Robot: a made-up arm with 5 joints.
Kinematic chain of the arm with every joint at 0, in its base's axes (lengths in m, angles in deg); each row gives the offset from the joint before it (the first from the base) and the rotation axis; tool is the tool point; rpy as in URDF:
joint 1: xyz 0 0 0.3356 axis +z
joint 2: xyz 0 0 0 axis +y
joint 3: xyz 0.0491 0 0.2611 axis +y
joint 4: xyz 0.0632 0 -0.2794 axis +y
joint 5: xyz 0.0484 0 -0.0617 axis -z
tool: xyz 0 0 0 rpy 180 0 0
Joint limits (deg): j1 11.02..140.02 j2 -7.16..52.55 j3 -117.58..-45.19 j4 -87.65..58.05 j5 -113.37..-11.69
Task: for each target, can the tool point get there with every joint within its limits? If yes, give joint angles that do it. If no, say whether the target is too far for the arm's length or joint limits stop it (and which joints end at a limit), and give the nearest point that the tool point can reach.
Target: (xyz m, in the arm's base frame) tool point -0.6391 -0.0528 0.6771
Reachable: no: too far | nearest point -0.3493 0.2929 0.6771 | short by 0.451 m
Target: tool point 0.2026 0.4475 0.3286
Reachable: yes | joints 65.64 35.56 -73.50 -7.06 -72.49
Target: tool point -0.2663 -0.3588 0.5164
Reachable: no: joint limits stop it (at a limit: joint 1, joint 2, joint 3, joint 4) | nearest point -0.2135 0.1790 0.5585 | short by 0.542 m
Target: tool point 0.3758 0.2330 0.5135
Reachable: yes | joints 31.80 23.89 -77.72 -66.58 -95.19
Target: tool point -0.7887 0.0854 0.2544
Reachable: no: too far | nearest point -0.4341 0.3640 0.2985 | short by 0.453 m
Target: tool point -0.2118 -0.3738 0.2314
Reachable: no: joint limits stop it (at a limit: joint 1, joint 2, joint 3, joint 4) | nearest point -0.1748 0.1465 0.1005 | short by 0.538 m
